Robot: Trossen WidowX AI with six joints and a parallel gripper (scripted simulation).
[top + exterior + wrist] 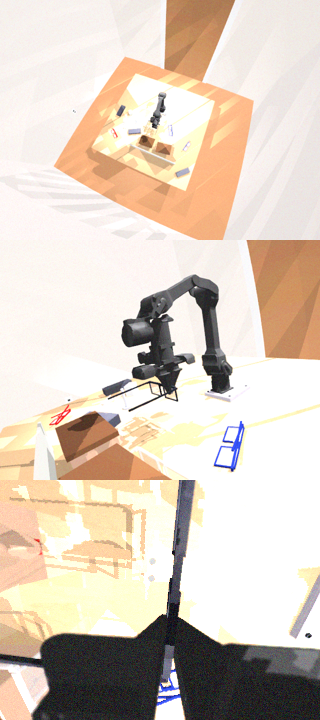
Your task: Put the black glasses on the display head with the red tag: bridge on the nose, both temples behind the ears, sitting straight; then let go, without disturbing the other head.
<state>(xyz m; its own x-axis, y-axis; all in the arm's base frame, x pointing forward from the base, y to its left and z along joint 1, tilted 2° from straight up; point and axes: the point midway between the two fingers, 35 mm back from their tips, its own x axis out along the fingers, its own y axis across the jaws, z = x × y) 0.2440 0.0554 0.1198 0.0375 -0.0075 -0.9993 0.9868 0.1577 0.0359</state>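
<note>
The brown-topped display head lies 23 cm ahead of my gripper tip and 5 cm below it. Round my gripper tip: white stand 7 cm ahead, 28 cm to the right, 8 cm below; then white rail 35 cm ahead, 12 cm to the left, 5 cm below.
</note>
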